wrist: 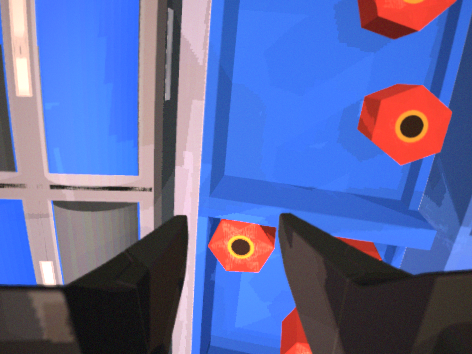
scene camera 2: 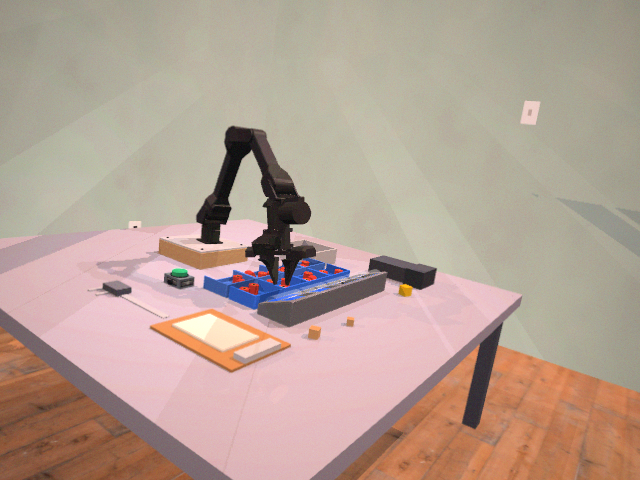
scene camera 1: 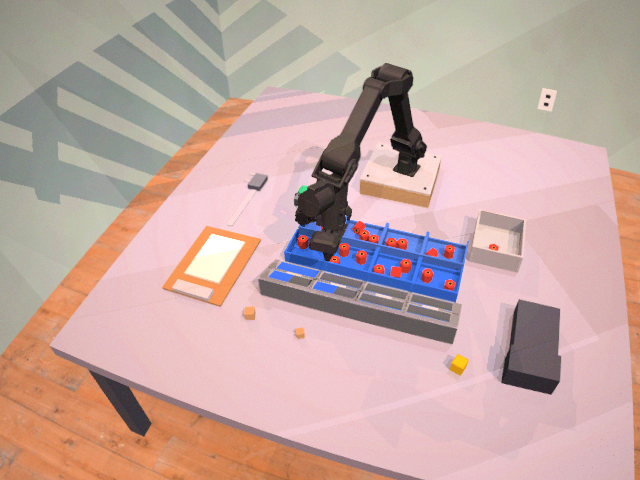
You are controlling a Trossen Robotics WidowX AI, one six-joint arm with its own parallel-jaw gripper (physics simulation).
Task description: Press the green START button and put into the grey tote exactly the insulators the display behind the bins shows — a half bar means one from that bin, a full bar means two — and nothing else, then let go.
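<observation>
My gripper (scene camera 1: 329, 256) (scene camera 2: 281, 283) (wrist: 233, 225) is open, pointing down over a front bin of the blue bins (scene camera 1: 297, 254) (scene camera 2: 242, 297) (wrist: 300, 100). A red insulator (wrist: 240, 246) shows between the open fingertips in the wrist view, close to the right one; it is not gripped. Other insulators lie in the bins. The grey tote (scene camera 1: 493, 261) (scene camera 2: 326, 253) holds a red insulator (scene camera 1: 493, 247). The display (scene camera 1: 356, 311) (scene camera 2: 336, 300) shows a full blue bar above a half bar at the left, and a half bar in the second column's lower row. The green START button (scene camera 1: 303, 190) (scene camera 2: 179, 272) is beside the arm.
An orange board (scene camera 1: 178, 263) (scene camera 2: 192, 338) and a grey plug-like part (scene camera 1: 257, 181) (scene camera 2: 116, 287) lie on the left. Orange cubes and a yellow cube (scene camera 1: 459, 364) (scene camera 2: 405, 290) lie beyond the display. A dark block (scene camera 1: 532, 346) (scene camera 2: 402, 270) stands right. Bin dividers rise beside the fingers.
</observation>
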